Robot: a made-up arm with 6 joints. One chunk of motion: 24 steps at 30 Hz.
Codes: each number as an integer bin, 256 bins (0 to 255) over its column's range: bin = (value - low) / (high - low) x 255, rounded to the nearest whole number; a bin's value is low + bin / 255 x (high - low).
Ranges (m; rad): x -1..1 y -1..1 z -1..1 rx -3.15..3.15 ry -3.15..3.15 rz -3.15..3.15
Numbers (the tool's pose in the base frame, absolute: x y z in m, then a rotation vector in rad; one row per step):
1: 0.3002 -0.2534 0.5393 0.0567 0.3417 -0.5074
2: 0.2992 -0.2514 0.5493 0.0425 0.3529 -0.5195
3: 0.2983 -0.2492 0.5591 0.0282 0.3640 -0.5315
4: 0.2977 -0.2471 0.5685 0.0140 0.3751 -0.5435
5: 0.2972 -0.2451 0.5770 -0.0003 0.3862 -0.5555
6: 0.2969 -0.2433 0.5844 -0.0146 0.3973 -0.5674
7: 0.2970 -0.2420 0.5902 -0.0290 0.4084 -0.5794
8: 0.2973 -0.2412 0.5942 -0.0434 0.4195 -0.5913
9: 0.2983 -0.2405 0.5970 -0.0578 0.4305 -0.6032
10: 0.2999 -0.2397 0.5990 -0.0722 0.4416 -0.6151
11: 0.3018 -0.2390 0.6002 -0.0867 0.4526 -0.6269
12: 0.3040 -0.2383 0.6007 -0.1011 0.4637 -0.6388
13: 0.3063 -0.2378 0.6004 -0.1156 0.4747 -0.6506
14: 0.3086 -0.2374 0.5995 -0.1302 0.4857 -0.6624
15: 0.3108 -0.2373 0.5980 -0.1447 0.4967 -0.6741
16: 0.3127 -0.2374 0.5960 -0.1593 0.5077 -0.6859
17: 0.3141 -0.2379 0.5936 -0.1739 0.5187 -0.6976
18: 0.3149 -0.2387 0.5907 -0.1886 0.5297 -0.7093
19: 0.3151 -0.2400 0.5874 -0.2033 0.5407 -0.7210
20: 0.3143 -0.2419 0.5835 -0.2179 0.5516 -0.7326
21: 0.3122 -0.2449 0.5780 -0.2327 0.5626 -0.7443
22: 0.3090 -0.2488 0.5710 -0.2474 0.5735 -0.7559
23: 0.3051 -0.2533 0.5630 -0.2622 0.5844 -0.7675
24: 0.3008 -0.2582 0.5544 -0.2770 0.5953 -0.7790
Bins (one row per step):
1: 166 95 196 130 141 107
2: 166 95 198 129 142 106
3: 166 96 199 129 142 106
4: 165 96 200 128 143 106
5: 165 96 201 127 143 105
6: 165 96 202 127 144 105
7: 165 97 203 126 144 104
8: 165 97 203 126 144 104
9: 166 97 204 125 145 103
10: 166 97 204 125 145 103
11: 166 97 204 124 146 102
12: 166 97 204 123 146 102
13: 167 97 204 123 147 101
14: 167 97 204 122 147 101
15: 167 97 204 122 148 100
16: 167 97 203 121 148 100
17: 168 97 203 120 148 99
18: 168 97 203 120 149 99
19: 168 97 202 119 149 98
20: 168 97 202 119 150 98
21: 167 96 201 118 150 97
22: 167 96 200 117 151 97
23: 166 95 199 117 151 96
24: 166 95 198 116 152 96

